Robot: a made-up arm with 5 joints.
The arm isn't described. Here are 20 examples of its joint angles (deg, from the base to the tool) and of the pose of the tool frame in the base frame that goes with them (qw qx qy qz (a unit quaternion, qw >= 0); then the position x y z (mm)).
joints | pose
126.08 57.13 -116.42 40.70 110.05 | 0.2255 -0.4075 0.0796 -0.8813 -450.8 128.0 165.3
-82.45 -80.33 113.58 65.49 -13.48 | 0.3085 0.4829 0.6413 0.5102 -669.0 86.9 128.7
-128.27 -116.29 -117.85 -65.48 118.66 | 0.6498 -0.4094 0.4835 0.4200 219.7 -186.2 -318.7
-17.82 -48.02 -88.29 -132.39 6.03 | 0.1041 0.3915 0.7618 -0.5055 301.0 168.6 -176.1
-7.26 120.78 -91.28 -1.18 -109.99 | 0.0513 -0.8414 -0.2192 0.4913 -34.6 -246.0 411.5
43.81 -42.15 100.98 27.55 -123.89 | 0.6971 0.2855 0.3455 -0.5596 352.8 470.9 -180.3
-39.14 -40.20 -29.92 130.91 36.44 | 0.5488 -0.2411 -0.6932 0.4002 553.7 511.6 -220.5
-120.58 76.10 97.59 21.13 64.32 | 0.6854 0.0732 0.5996 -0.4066 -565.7 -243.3 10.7
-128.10 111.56 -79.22 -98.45 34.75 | 0.0491 -0.4865 -0.3876 -0.7814 77.7 -254.1 478.7
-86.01 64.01 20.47 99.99 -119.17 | 0.1795 0.9391 0.2660 0.1229 -372.4 209.2 850.3
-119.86 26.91 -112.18 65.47 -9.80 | 0.8633 0.2478 -0.4192 -0.1325 435.4 283.3 178.5
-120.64 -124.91 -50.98 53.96 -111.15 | 0.7329 -0.2833 -0.6159 0.0566 516.2 -292.7 -485.1
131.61 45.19 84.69 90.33 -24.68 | 0.6662 -0.3958 -0.6150 -0.1460 587.9 -468.1 352.7
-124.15 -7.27 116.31 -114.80 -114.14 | 0.2107 -0.0695 -0.8233 0.5225 -246.3 16.7 182.7
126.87 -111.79 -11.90 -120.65 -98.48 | 0.0740 0.2266 0.8631 0.4453 146.0 -49.6 -390.0
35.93 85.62 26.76 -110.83 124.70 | 0.7017 0.1707 0.2615 0.6404 19.2 413.0 337.7
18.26 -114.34 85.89 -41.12 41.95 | 0.0400 0.7103 0.4150 0.5672 -157.1 462.5 15.2
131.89 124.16 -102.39 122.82 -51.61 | 0.7683 0.3300 0.4054 -0.3694 11.9 602.5 59.4
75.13 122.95 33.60 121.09 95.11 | 0.5500 0.8091 0.0644 -0.1966 437.5 753.1 441.5
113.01 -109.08 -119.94 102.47 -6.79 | 0.4542 -0.4771 0.6837 -0.3142 -462.2 39.4 -144.6
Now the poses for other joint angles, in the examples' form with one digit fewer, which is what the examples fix.
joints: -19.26 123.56 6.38 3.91 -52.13
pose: 0.432 0.483 -0.755 -0.098 -387 122 761
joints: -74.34 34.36 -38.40 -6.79 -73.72
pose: 0.919 0.248 0.049 -0.303 228 515 221
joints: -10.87 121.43 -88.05 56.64 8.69
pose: 0.112 0.386 -0.712 -0.576 -233 -566 407
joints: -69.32 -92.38 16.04 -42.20 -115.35
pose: 0.401 -0.915 0.022 -0.033 -284 -130 -401
